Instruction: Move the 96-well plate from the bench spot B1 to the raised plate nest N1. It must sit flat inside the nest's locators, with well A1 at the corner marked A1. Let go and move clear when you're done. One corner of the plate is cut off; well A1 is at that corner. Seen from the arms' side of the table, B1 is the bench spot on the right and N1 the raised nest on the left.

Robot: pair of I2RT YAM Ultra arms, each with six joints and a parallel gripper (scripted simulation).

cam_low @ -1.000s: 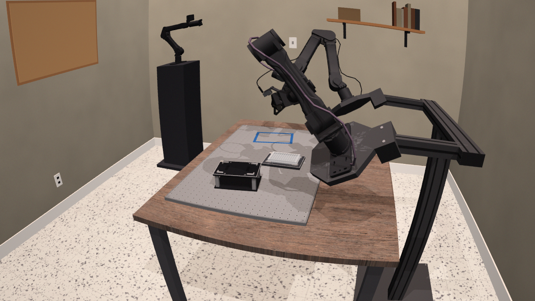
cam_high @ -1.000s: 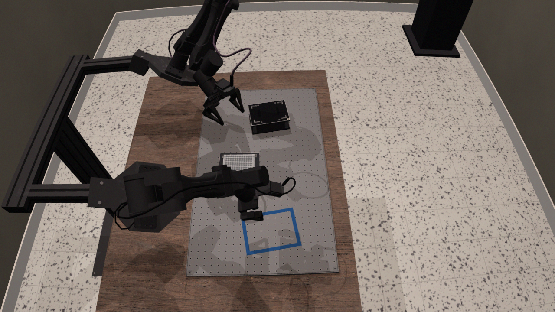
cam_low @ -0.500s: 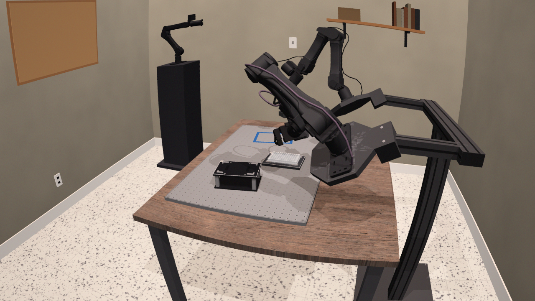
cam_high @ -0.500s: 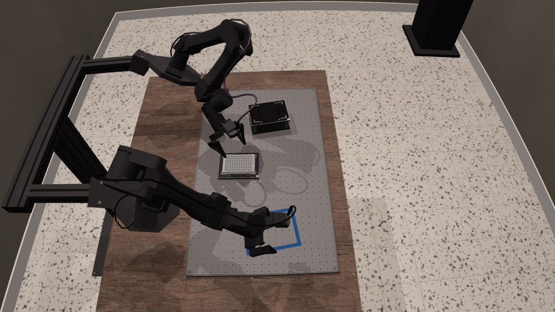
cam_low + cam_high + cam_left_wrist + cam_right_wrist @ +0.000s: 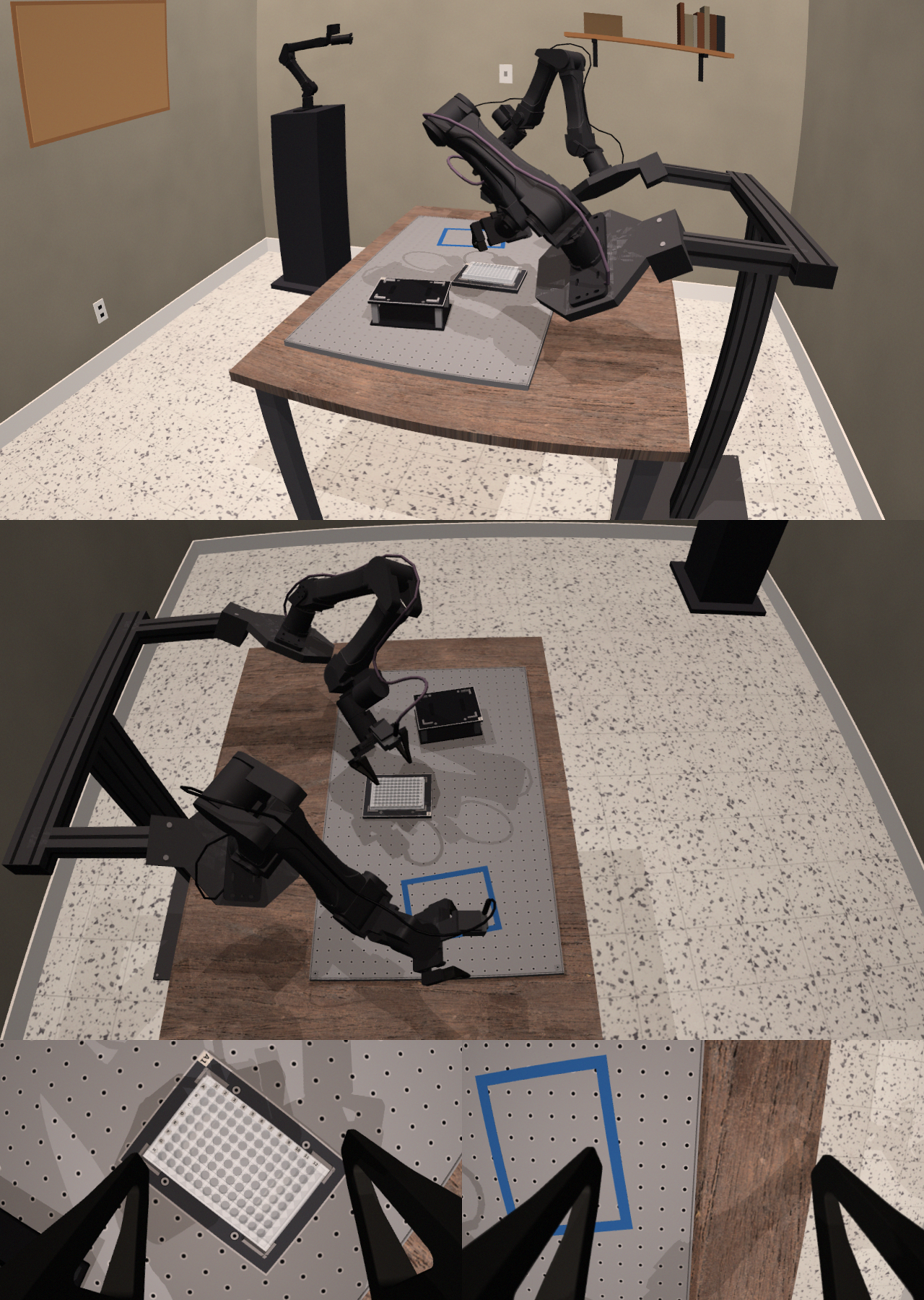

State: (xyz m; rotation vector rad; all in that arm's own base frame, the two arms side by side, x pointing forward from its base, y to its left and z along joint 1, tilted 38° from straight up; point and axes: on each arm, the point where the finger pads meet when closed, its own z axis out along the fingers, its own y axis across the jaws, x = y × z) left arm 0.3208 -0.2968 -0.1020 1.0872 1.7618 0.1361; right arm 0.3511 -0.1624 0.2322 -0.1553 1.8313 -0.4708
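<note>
Right now the clear 96-well plate is 90 mm below my left hand. Also, from my left hand: raised black nest: 230 mm to the left, 120 mm ahead, 50 mm below.
</note>
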